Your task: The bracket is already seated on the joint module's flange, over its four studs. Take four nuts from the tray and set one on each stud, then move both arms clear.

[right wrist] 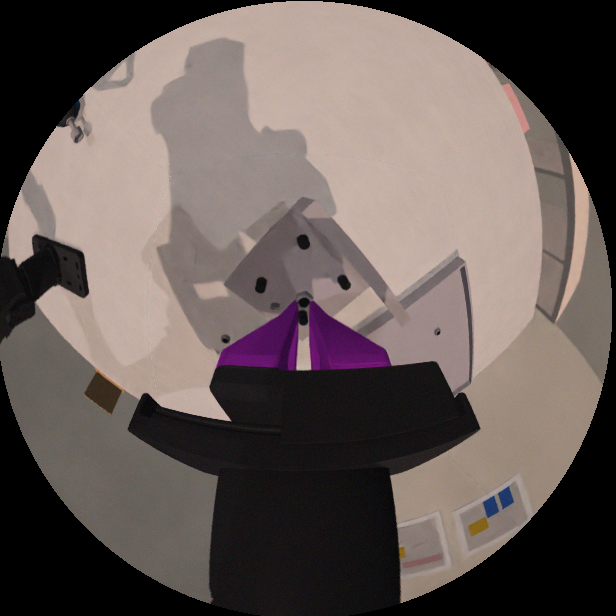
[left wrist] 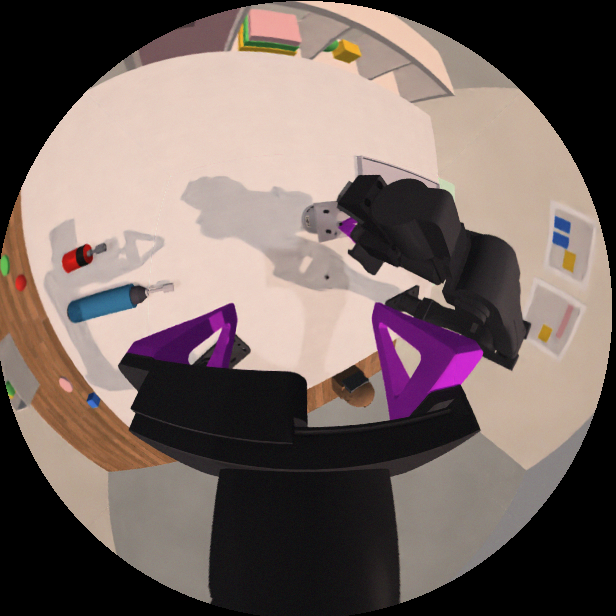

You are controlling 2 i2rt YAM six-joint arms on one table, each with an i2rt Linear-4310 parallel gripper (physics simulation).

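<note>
The grey bracket [right wrist: 298,264] sits tilted in the right wrist view, with dark studs showing on its face. My right gripper [right wrist: 302,314] is at the bracket's near corner. Its purple fingers are closed on a small dark nut [right wrist: 302,316], right by the nearest stud [right wrist: 302,301]. In the left wrist view the bracket [left wrist: 321,221] shows as a small grey block in front of the black right arm [left wrist: 425,241]. My left gripper [left wrist: 304,321] is wide open and empty, well back from the bracket near the table edge. The joint module itself is hidden.
The grey tray [right wrist: 430,327] stands to the right of the bracket with one nut [right wrist: 436,331] on it. A loose nut [right wrist: 225,337] lies on the table left of the bracket. A red tool [left wrist: 77,258] and a blue tool [left wrist: 106,302] lie far left.
</note>
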